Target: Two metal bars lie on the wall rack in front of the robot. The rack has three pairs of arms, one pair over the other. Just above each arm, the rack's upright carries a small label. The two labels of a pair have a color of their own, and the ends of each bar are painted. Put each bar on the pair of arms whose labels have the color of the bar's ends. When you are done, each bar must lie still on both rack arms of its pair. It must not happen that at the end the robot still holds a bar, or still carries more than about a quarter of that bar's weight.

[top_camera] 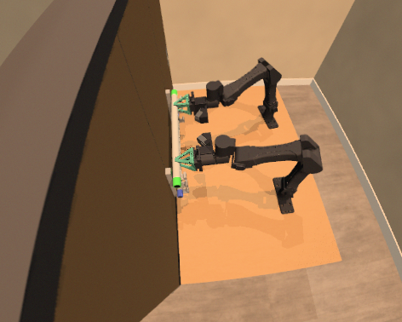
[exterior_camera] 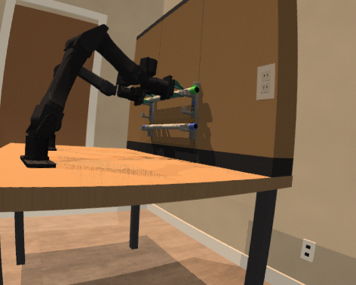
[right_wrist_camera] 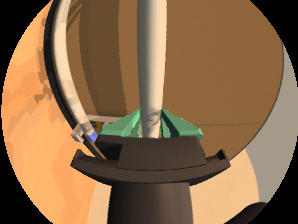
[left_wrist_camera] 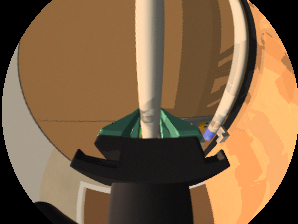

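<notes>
My left hand is 140 mm to the left of the green-ended bar and 20 mm short of it. The rest, counted from my left hand: wall socket 700 mm to the right, 120 mm ahead, 10 mm below; then brown wall panel 140 mm to the right, 120 mm ahead, 120 mm above; then blue-ended bar 150 mm to the right, 150 mm below, 30 mm ahead.
Now: right hand 1 cm past the green-ended bar and 15 cm to the right of it. The rest, counted from my right hand: wall socket 9 cm ahead, 41 cm to the right, 1 cm below; brown wall panel 9 cm ahead, 15 cm to the left, 12 cm above; blue-ended bar 1 cm behind, 14 cm to the left, 15 cm below.
</notes>
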